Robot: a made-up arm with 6 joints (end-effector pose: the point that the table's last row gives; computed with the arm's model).
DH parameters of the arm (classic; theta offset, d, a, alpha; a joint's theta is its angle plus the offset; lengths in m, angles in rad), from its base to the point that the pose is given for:
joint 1: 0 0.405 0 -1.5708
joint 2: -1.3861 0 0.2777 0
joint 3: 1.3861 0 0.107 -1.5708
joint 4: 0 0.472 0 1.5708
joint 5: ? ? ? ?
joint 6: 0 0.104 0 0
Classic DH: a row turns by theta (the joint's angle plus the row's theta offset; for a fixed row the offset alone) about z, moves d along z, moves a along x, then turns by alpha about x.
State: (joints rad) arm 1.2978 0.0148 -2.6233 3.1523 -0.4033 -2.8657
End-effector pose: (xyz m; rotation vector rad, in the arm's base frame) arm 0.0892 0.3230 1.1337 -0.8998 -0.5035 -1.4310
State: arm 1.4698 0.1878 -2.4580 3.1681 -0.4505 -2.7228
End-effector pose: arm 0.0487 0.5120 0.9956 -1.2109 -0.6949 -1.0288
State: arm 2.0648 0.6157 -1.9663 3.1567 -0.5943 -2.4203
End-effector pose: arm -0.3312 0.6110 0.4678 -1.8780 -1.4792 -0.1521
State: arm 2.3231 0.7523 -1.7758 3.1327 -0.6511 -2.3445
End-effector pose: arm -0.4392 0.4710 0.2885 -1.9957 -1.9199 -0.0149
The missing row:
joint 5: 0 0 0.082 -1.5708
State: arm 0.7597 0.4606 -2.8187 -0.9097 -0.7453 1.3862
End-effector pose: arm 0.2060 0.3380 1.1082 -0.2512 -0.6483 -1.6153
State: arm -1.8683 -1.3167 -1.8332 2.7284 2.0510 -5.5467
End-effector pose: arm 0.1911 0.4452 1.0178 -2.1962 -0.1381 -0.9264
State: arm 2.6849 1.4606 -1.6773 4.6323 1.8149 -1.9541
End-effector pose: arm -0.3993 0.3303 -0.1047 -1.3200 0.1807 -0.5032
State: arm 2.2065 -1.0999 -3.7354 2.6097 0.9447 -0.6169
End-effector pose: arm 0.4591 -0.6531 0.3636 2.4379 -0.1381 0.0003
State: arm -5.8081 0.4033 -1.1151 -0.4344 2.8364 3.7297
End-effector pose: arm 0.3941 0.1509 0.3402 -0.1611 -1.0822 1.4078
